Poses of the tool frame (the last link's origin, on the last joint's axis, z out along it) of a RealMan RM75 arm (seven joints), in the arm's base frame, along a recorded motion.
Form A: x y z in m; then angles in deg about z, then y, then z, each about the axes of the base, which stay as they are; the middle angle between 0 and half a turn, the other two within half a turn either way.
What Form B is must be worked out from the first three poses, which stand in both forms.
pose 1, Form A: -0.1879 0.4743 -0.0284 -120.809 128.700 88.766
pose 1, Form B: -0.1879 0.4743 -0.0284 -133.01 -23.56 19.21
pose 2, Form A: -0.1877 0.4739 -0.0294 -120.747 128.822 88.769
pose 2, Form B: -0.1877 0.4739 -0.0294 -133.11 -23.47 19.22
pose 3, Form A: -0.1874 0.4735 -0.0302 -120.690 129.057 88.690
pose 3, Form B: -0.1874 0.4735 -0.0302 -133.34 -23.35 19.19
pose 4, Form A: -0.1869 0.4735 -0.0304 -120.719 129.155 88.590
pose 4, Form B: -0.1869 0.4735 -0.0304 -133.45 -23.34 19.16
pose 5, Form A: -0.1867 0.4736 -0.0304 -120.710 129.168 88.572
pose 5, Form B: -0.1867 0.4736 -0.0304 -133.46 -23.32 19.14
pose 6, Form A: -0.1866 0.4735 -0.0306 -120.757 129.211 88.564
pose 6, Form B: -0.1866 0.4735 -0.0306 -133.51 -23.34 19.18
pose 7, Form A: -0.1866 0.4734 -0.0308 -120.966 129.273 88.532
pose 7, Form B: -0.1866 0.4734 -0.0308 -133.64 -23.47 19.33
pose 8, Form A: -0.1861 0.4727 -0.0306 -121.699 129.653 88.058
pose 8, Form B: -0.1861 0.4727 -0.0306 -134.25 -23.86 19.57
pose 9, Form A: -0.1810 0.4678 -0.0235 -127.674 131.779 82.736
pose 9, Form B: -0.1810 0.4678 -0.0235 -138.46 -27.11 19.96
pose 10, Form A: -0.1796 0.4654 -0.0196 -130.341 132.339 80.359
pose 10, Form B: -0.1796 0.4654 -0.0196 -140.09 -28.59 20.13
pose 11, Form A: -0.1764 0.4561 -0.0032 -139.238 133.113 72.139
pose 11, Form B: -0.1764 0.4561 -0.0032 -145.11 -33.57 20.55
